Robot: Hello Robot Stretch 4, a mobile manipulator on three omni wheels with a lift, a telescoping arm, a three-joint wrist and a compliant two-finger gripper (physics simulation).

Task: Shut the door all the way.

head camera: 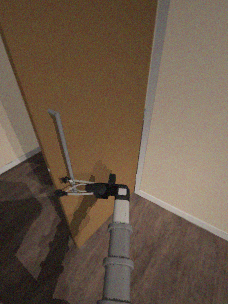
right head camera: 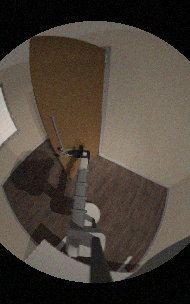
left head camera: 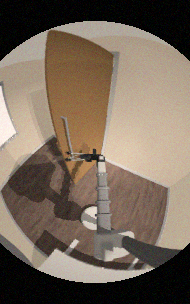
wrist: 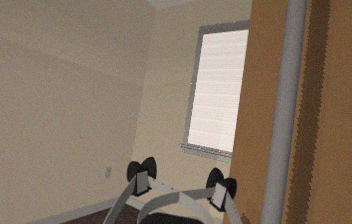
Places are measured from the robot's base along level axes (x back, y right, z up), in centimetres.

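Pixels of known places: gripper, fingertip midpoint: [head camera: 58, 185] [right head camera: 55, 151] [left head camera: 65, 155] [wrist: 181, 175]; robot's base, origin of the base link: [right head camera: 87, 213] [left head camera: 93, 217].
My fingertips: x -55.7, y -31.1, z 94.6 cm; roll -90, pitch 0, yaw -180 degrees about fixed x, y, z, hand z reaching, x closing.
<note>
Ahead of a thing's pixels: the offset from my fingertips to its top centre. "spot": to the spot under its first point. Level surfaces: height alone.
The brown door [head camera: 100, 75] [left head camera: 80, 90] [right head camera: 70, 90] [wrist: 265, 75] stands open at an angle to its frame @[spot: dx -73.6, dy +49.1, dz +47.9 cm] [head camera: 157, 55], which runs along its right side; its free edge is at the left. A long grey bar handle [head camera: 62, 140] [left head camera: 66, 131] [right head camera: 57, 131] [wrist: 286, 100] stands upright near the free edge. My gripper [head camera: 63, 186] [left head camera: 68, 156] [right head camera: 59, 152] [wrist: 181, 175] is open and empty. It points left across the door's face, by the handle's lower end in the head view. In the wrist view the handle is right of both fingertips. Whether the gripper touches the door cannot be told.
A beige wall [head camera: 200, 110] meets the door frame on the right. A window @[spot: dx -23.8, dy -178.8, dz +44.3 cm] [wrist: 217, 90] is in the wall beyond the free edge. A white table top [right head camera: 45, 255] is at the lower left. Dark wood floor @[dz -97.3 cm] [head camera: 165, 250] lies under the arm, with shadows left of the door.
</note>
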